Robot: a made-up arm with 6 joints. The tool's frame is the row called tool. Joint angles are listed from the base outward. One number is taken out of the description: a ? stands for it. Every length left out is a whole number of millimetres.
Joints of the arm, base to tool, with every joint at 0 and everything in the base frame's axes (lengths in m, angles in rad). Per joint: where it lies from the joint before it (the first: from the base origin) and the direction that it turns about. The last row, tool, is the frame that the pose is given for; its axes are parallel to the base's.
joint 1: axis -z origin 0 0 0.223
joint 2: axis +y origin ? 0.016 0
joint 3: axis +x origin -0.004 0 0.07
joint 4: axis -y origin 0 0.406 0.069
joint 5: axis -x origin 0.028 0 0.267
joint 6: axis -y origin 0 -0.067 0.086
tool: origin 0.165 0 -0.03
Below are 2 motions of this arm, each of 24 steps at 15 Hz.
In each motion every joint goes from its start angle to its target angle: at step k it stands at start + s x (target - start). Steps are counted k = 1, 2, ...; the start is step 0. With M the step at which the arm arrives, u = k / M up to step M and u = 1 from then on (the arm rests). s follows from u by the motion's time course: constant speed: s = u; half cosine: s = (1 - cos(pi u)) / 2; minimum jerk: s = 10 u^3 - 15 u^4 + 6 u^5.
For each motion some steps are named. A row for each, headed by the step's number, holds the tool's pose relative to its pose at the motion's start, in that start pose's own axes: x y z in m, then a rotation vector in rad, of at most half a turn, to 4 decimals.
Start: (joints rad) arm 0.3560 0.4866 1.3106 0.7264 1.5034 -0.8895
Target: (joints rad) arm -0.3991 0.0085 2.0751 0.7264 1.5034 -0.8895
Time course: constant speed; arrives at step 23
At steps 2, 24:
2: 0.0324 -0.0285 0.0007 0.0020 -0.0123 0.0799
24: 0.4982 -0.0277 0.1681 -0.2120 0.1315 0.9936

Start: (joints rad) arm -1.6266 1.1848 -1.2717 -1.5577 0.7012 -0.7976
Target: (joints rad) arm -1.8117 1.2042 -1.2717 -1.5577 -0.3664 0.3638
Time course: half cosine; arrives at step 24
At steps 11, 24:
11: 0.0449 -0.0014 0.0809 0.4265 -0.4858 0.1655
24: 0.0710 -0.0820 0.1226 1.0995 -1.0808 0.0397

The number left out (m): -0.268
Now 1 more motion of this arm.
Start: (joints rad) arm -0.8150 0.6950 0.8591 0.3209 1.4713 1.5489
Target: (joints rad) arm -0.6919 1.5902 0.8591 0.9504 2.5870 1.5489
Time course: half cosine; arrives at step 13
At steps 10, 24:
10: -0.1970 0.4208 -0.3944 0.1423 0.5826 1.2184
24: -0.2637 0.4741 -0.4197 0.2164 0.6446 1.4048

